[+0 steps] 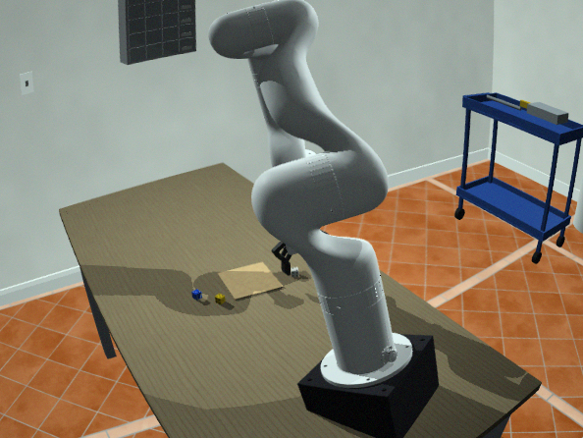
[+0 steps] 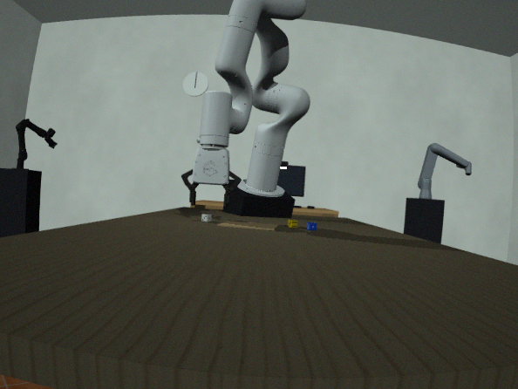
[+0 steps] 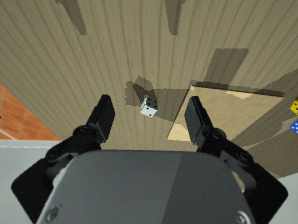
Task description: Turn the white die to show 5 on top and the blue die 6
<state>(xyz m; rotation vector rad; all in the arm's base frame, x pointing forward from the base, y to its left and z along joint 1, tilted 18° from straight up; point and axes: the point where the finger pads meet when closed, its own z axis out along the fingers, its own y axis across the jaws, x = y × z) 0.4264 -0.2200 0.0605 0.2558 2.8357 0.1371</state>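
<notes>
The white die is 4 cm below my hand, 3 cm ahead of it and 1 cm to the right of it. The rest, counted from my hand: tan mat: 10 cm to the left, 10 cm ahead, 5 cm below; yellow die: 23 cm to the left, 7 cm ahead, 4 cm below; blue die: 26 cm to the left, 12 cm ahead, 4 cm below.
</notes>
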